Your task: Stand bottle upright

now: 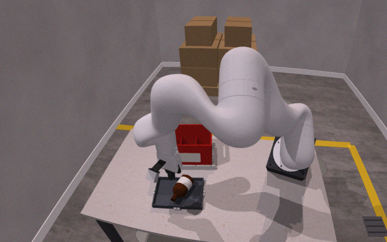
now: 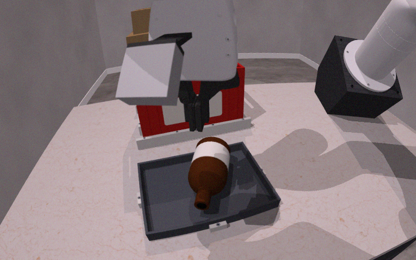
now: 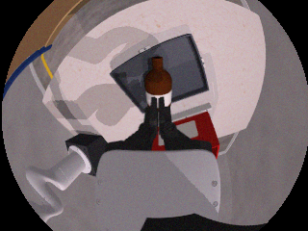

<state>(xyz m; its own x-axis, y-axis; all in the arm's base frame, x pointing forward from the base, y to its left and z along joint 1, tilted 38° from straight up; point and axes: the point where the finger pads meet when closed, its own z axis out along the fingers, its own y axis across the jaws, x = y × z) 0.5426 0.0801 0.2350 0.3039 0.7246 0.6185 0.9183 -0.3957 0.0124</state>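
The brown bottle lies 160 mm below my hand, 50 mm to the right of it and 20 mm behind it. From my hand the other things lie so: tray: 190 mm below, 40 mm to the right; red crate: 330 mm to the right, 120 mm below, 10 mm behind.
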